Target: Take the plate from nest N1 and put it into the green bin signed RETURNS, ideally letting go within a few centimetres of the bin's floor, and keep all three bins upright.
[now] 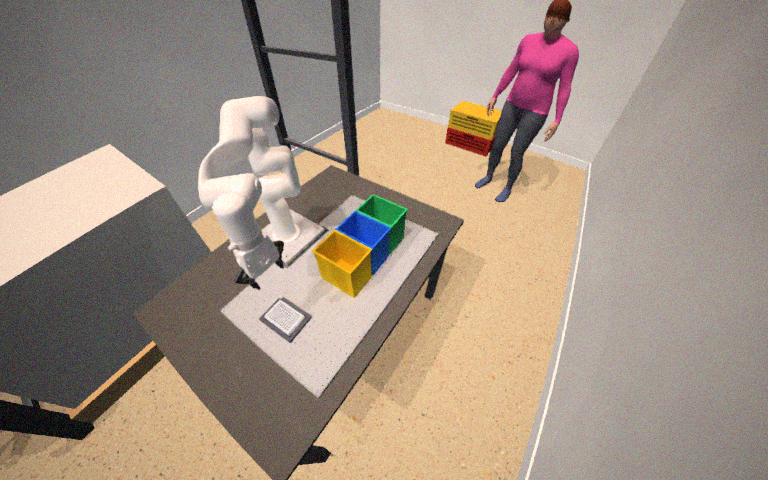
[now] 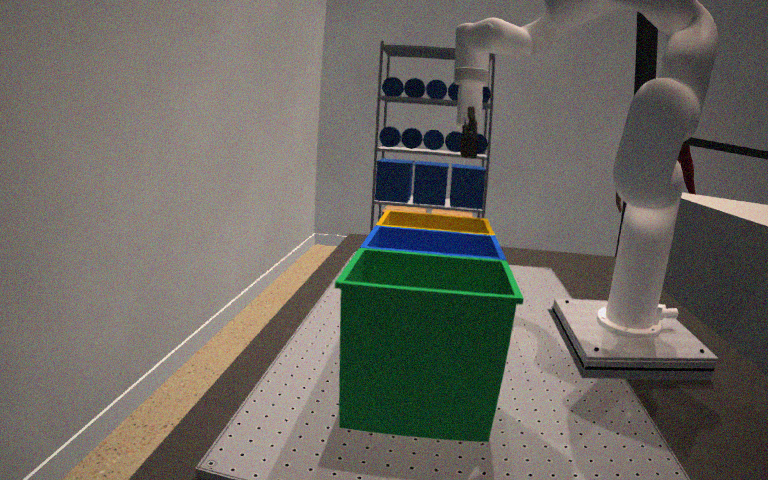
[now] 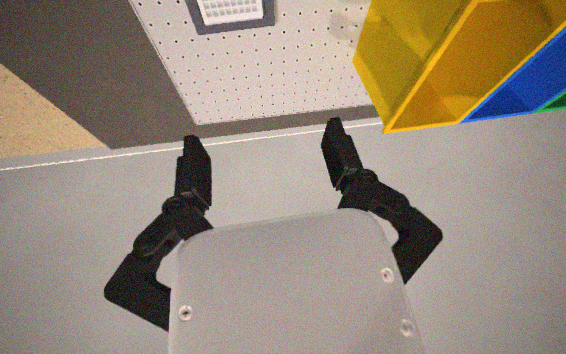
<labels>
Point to a yellow bin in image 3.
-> At 420, 71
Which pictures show the yellow bin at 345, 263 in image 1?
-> Image 1, image 2 and image 3: all of them.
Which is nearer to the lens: the yellow bin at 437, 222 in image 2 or the blue bin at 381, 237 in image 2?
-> The blue bin.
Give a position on a green bin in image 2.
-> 424, 338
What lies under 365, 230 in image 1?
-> A blue bin.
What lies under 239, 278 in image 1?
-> My gripper.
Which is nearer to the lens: the gridded plate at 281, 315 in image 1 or the green bin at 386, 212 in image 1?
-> The gridded plate.
</labels>
